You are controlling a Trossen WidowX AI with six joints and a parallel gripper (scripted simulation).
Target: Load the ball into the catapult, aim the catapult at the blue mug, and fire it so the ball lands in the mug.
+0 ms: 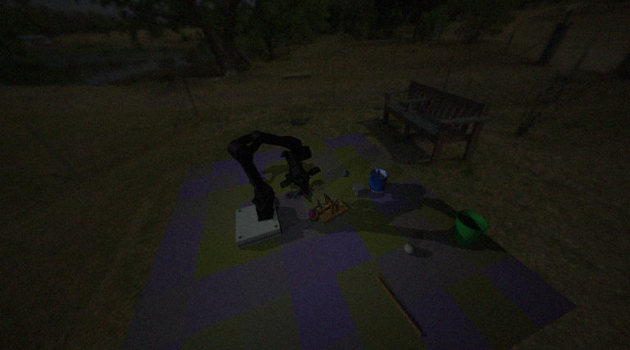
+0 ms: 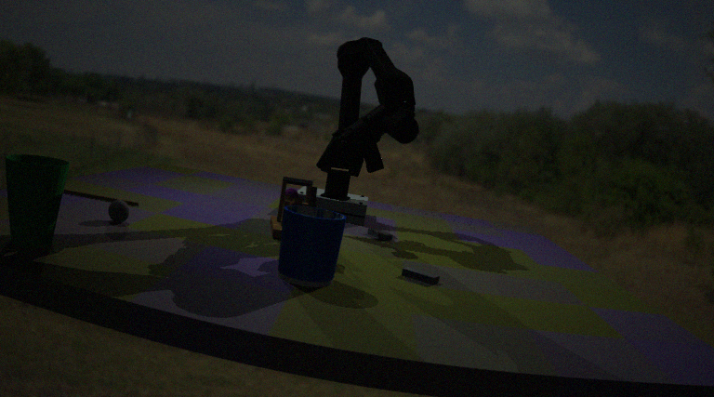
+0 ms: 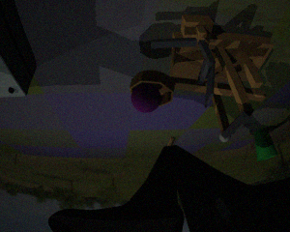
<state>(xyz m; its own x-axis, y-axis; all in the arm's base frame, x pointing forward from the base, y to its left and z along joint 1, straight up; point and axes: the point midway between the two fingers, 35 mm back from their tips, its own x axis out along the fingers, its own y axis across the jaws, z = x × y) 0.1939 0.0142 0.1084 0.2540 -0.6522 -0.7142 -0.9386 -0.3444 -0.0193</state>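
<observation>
Now: the purple ball 5 cm to the right of my gripper tip and 7 cm below it. The rest, counted from my gripper tip: wooden catapult 7 cm ahead, 1 cm to the right, 8 cm below; blue mug 39 cm ahead, 10 cm to the left, 10 cm below; grey block 28 cm ahead, 9 cm to the left, 11 cm below.
</observation>
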